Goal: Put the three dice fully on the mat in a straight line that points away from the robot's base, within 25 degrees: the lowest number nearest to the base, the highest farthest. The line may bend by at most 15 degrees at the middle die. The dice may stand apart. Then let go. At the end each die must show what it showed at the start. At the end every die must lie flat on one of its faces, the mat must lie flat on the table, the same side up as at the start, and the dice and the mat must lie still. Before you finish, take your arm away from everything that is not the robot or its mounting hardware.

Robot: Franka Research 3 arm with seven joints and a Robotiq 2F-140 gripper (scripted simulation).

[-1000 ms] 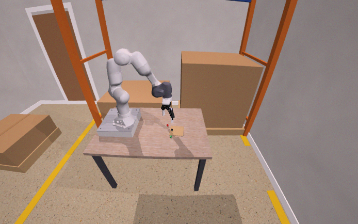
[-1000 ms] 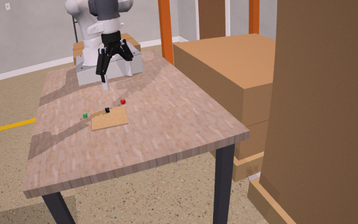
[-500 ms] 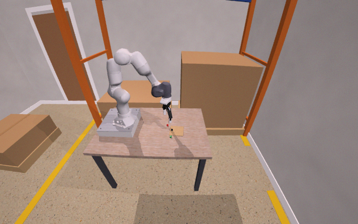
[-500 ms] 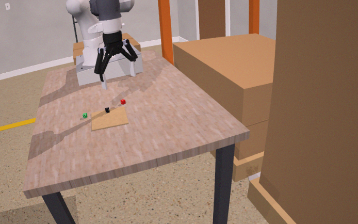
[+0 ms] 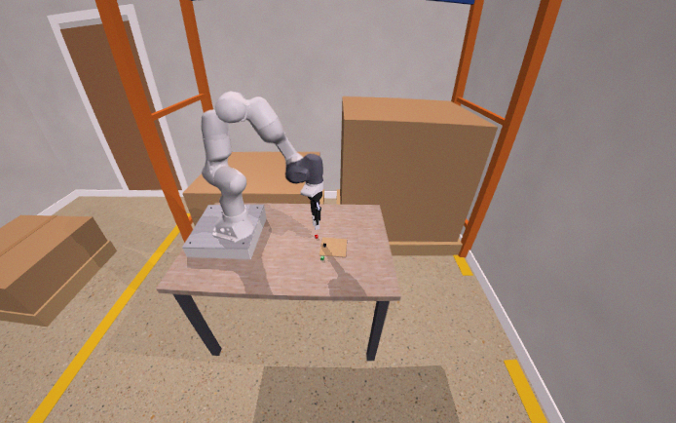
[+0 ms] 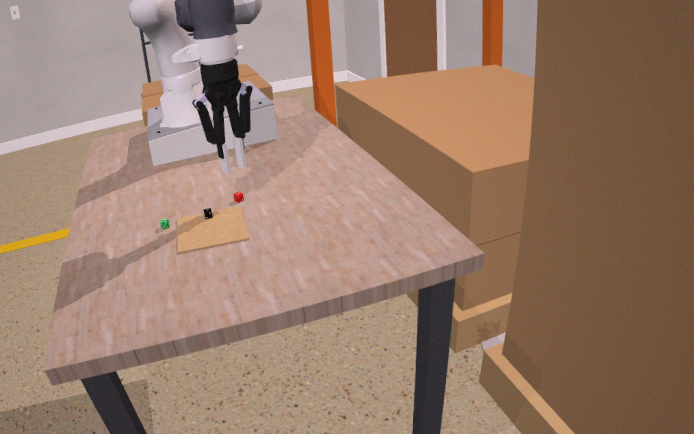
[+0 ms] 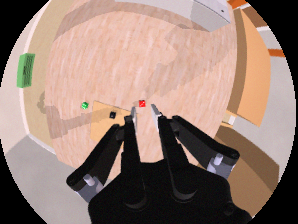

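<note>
My gripper is now 10 cm above the red die. From my hand the other things lie so: green die (7 cm ahead, 16 cm to the right, 10 cm below); tan mat (11 cm ahead, 6 cm to the right, 11 cm below); black die (6 cm ahead, 7 cm to the right, 10 cm below).
</note>
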